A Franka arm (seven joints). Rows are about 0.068 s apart.
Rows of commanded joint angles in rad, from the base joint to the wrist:
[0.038 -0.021 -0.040 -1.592 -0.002 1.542 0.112]
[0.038 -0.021 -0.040 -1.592 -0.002 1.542 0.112]
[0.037 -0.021 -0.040 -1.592 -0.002 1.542 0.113]
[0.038 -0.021 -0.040 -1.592 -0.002 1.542 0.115]
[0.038 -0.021 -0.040 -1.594 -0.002 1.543 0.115]
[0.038 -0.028 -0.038 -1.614 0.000 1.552 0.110]
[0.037 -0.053 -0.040 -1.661 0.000 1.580 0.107]
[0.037 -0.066 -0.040 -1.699 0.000 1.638 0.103]
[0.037 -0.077 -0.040 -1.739 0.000 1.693 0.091]
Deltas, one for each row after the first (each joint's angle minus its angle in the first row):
[0.000 0.000 0.000 0.000 0.000 0.000 0.000]
[-0.001 0.000 0.000 0.000 0.000 0.000 0.001]
[0.000 0.000 0.000 0.000 0.000 0.000 0.003]
[0.000 0.000 0.000 -0.002 0.000 0.001 0.003]
[0.000 -0.007 0.002 -0.022 0.002 0.010 -0.002]
[-0.001 -0.032 0.000 -0.069 0.002 0.038 -0.005]
[-0.001 -0.045 0.000 -0.107 0.002 0.096 -0.009]
[-0.001 -0.056 0.000 -0.147 0.002 0.151 -0.021]

